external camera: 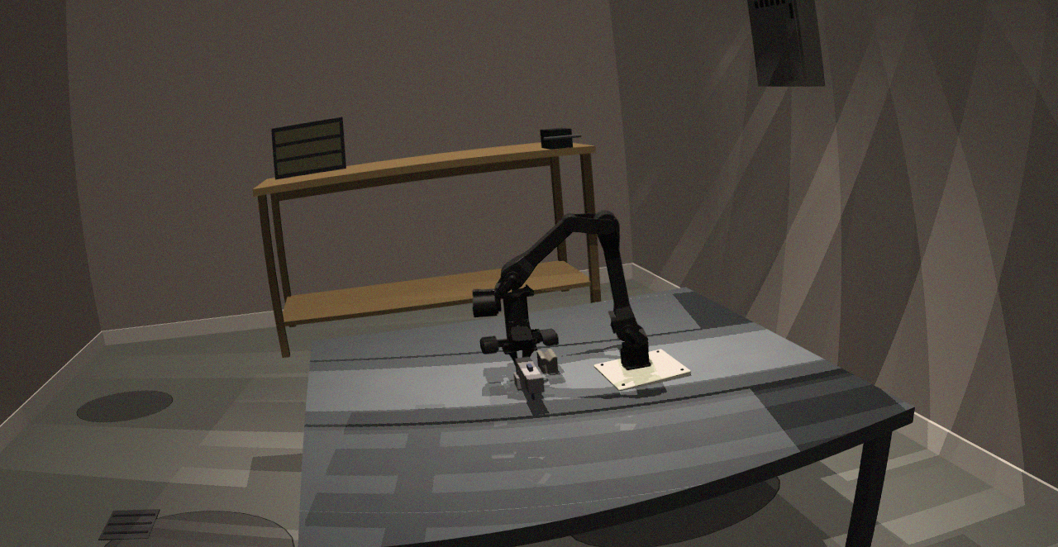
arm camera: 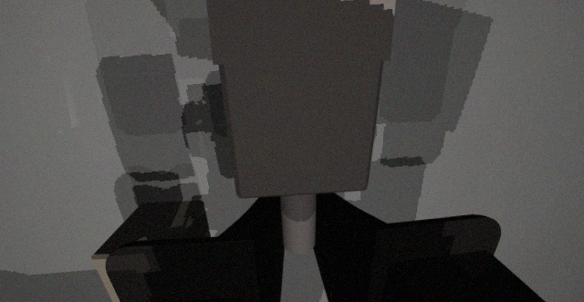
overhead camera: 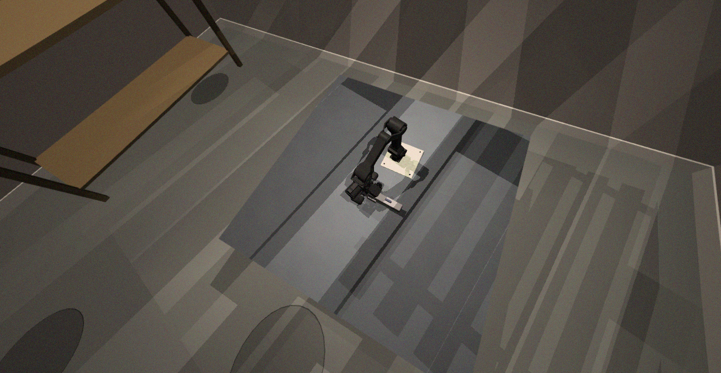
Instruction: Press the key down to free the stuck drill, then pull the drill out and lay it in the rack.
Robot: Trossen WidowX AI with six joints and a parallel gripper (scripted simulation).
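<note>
Right now my gripper tip is 50 mm to the right of the drill and 30 mm below it. From my gripper tip the other things lie so: rack 70 mm behind, 60 mm to the right; then dark key 140 mm to the left, 40 mm above, 10 mm behind.
</note>
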